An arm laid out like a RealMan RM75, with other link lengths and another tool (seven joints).
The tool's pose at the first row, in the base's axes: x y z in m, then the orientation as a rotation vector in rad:
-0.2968 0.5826 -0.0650 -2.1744 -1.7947 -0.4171
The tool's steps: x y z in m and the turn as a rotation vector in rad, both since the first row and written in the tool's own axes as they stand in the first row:
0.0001 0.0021 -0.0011 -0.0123 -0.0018 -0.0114
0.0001 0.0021 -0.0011 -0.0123 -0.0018 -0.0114
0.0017 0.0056 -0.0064 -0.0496 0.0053 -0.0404
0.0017 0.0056 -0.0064 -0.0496 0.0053 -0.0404
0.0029 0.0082 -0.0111 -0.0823 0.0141 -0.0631
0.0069 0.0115 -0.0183 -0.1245 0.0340 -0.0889
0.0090 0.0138 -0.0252 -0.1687 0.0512 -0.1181
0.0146 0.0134 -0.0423 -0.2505 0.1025 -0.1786
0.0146 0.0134 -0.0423 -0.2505 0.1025 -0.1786
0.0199 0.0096 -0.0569 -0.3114 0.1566 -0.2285
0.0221 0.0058 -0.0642 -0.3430 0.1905 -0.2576
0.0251 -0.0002 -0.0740 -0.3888 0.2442 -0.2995
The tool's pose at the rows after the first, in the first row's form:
-0.2948 0.5819 -0.0640 -2.1744 -1.8110 -0.4300
-0.2948 0.5819 -0.0640 -2.1744 -1.8110 -0.4300
-0.2912 0.5806 -0.0587 -2.1708 -1.8471 -0.4810
-0.2912 0.5806 -0.0587 -2.1708 -1.8471 -0.4810
-0.2886 0.5793 -0.0540 -2.1675 -1.8739 -0.5282
-0.2849 0.5794 -0.0459 -2.1596 -1.8990 -0.5975
-0.2826 0.5781 -0.0389 -2.1502 -1.9291 -0.6676
-0.2826 0.5764 -0.0209 -2.1094 -1.9775 -0.8194
-0.2826 0.5764 -0.0209 -2.1094 -1.9775 -0.8194
-0.2859 0.5760 -0.0053 -2.0586 -2.0054 -0.9493
-0.2895 0.5757 0.0024 -2.0231 -2.0180 -1.0226
-0.2952 0.5756 0.0128 -1.9658 -2.0302 -1.1323

